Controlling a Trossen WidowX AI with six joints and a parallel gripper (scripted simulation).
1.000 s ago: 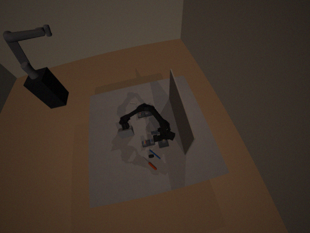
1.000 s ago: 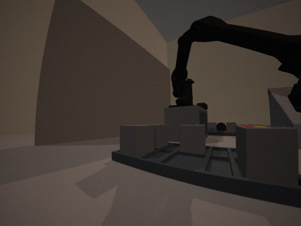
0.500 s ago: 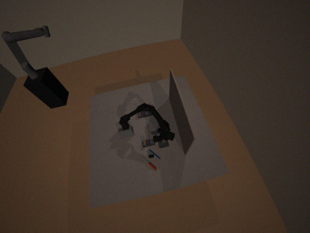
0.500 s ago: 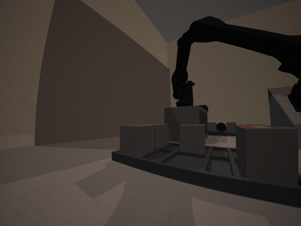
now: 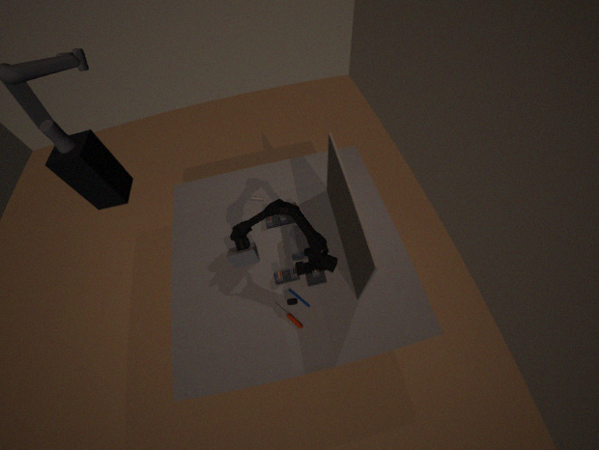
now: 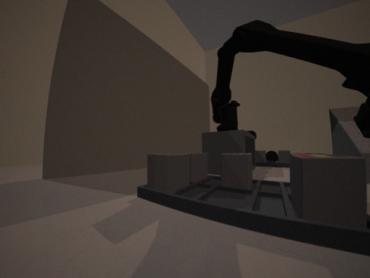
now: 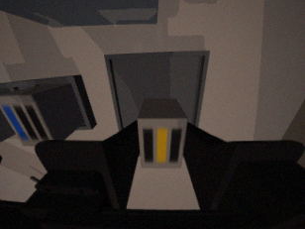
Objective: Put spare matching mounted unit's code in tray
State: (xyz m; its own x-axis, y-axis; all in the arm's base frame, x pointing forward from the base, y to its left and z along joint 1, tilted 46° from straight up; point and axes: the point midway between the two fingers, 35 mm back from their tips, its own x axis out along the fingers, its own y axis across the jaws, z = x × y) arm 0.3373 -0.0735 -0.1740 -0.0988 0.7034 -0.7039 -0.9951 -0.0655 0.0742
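Right now my gripper tip is 20 mm above the dark tray. From my gripper tip the other things lie so: blue pen (110 mm to the right, 110 mm behind, 20 mm below); grey box (180 mm to the left, 50 mm behind, 30 mm above); black tape roll (140 mm behind, 130 mm to the right).
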